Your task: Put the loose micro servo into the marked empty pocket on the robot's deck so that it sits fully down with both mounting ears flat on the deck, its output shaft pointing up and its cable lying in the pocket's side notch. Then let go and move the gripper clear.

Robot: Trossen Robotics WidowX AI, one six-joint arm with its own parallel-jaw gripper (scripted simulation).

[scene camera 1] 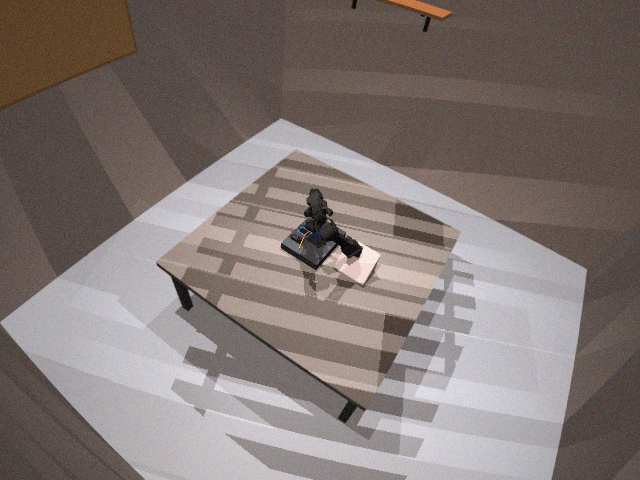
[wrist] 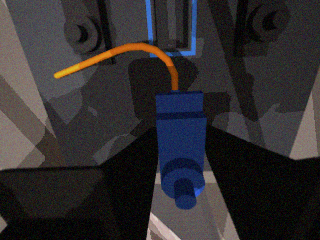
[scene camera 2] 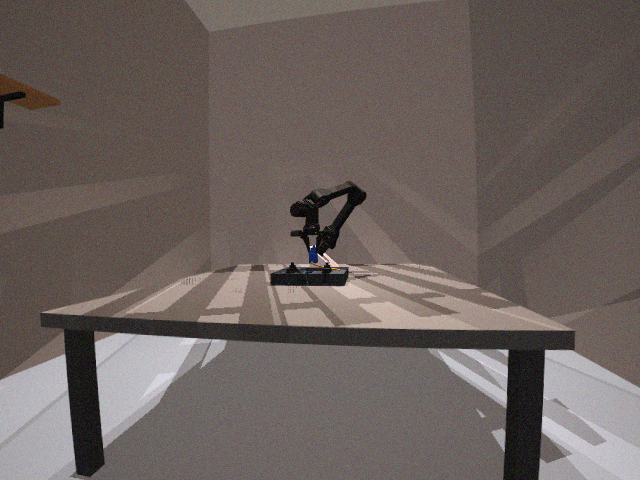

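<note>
My gripper (wrist: pixel 179 132) is visible, as is a blue micro servo (wrist: pixel 181 123). A dark robot deck (scene camera 1: pixel 313 252) is visible too, and the wrist view also shows the deck (wrist: pixel 95 112).
</note>
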